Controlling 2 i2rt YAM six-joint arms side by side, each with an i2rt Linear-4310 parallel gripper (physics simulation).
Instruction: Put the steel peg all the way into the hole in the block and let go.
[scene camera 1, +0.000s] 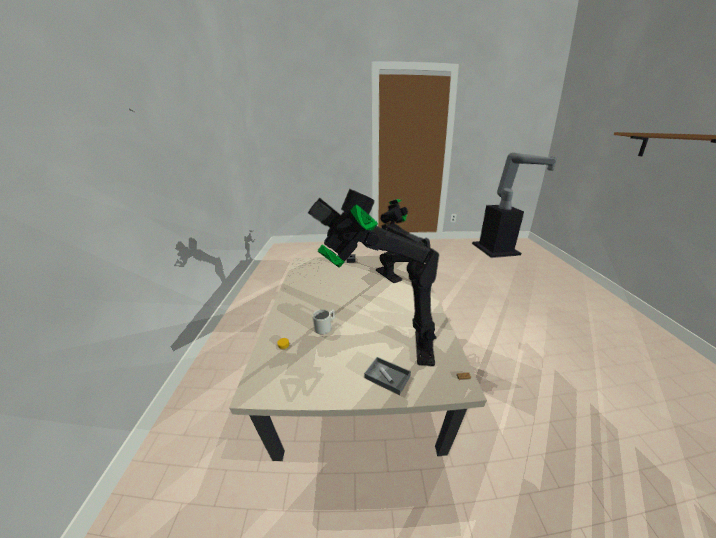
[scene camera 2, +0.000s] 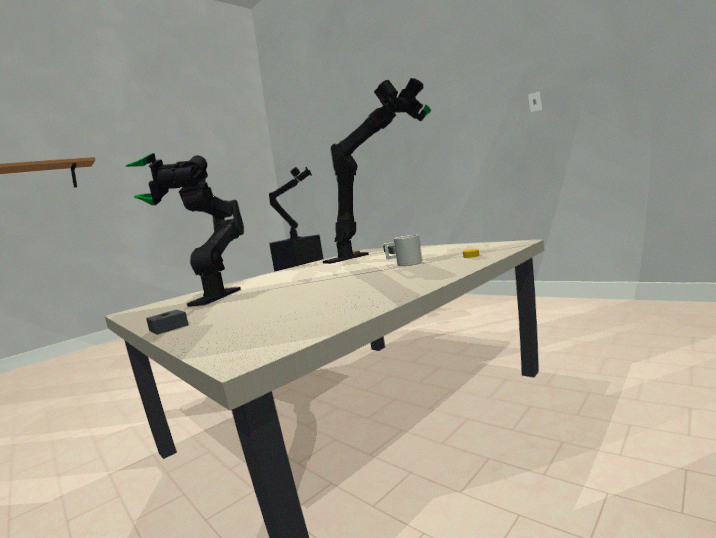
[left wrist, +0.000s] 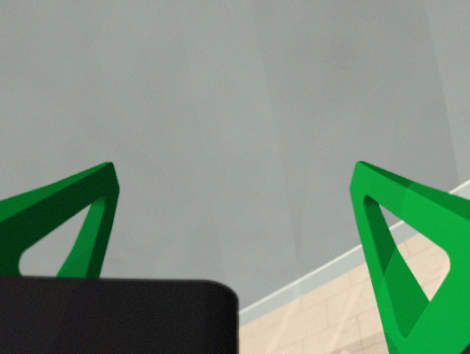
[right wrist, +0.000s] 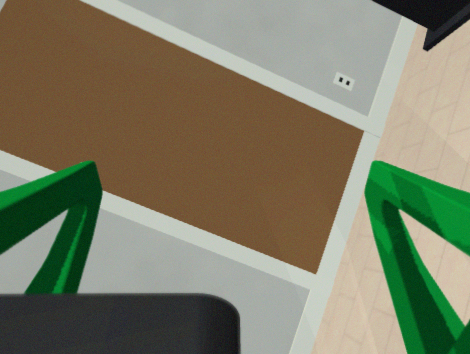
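Note:
The steel peg lies on its side in a shallow grey tray near the table's front edge in scene camera 1. The dark block sits at the far end of the table there, and near the left corner in scene camera 2, with an opening in its top. My left gripper is open and empty, high above the table. My right gripper is open and empty, raised above the block's end of the table. The peg does not show in scene camera 2.
A light grey mug stands on the table. A yellow puck lies near it. A small brown piece lies by the right edge in scene camera 1. Another arm's black pedestal stands beyond.

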